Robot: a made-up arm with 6 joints.
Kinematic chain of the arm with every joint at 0, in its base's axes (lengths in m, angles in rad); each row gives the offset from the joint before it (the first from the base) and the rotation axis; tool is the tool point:
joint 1: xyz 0 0 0.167 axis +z
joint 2: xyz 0 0.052 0 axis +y
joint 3: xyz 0 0 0.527 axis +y
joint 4: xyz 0 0 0.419 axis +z
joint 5: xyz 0 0 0 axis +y
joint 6: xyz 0 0 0.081 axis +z
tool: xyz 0 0 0
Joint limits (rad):
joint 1: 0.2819..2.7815
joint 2: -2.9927..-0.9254
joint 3: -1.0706..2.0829
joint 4: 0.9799..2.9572
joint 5: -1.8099..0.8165
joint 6: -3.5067..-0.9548
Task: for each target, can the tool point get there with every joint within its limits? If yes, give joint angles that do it. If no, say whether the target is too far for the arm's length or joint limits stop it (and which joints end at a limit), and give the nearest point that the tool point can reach.
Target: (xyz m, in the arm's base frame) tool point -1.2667 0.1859 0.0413
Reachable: no: too far | nearest point -0.9873 -0.1703 0.0596 | short by 0.453 m
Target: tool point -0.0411 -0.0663 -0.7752
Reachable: yes | joints 1.3186 -2.6860 -0.7836 1.6408 -0.3639 -2.3295
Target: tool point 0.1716 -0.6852 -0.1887
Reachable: yes | joints 1.8885 -2.7112 1.3891 1.7291 -0.0117 -3.0542
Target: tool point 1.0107 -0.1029 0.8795
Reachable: no: too far | nearest point 0.7599 -0.2760 0.7535 | short by 0.330 m
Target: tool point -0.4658 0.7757 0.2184
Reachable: no: joint limits stop it (at a limit: joint 1, joint 3, joint 5) | nearest point -0.4920 -0.0295 0.2737 | short by 0.807 m
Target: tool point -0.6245 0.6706 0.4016
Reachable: no: joint limits stop it (at a limit: joint 1, joint 3, joint 5) | nearest point -0.4533 -0.0157 0.4166 | short by 0.708 m
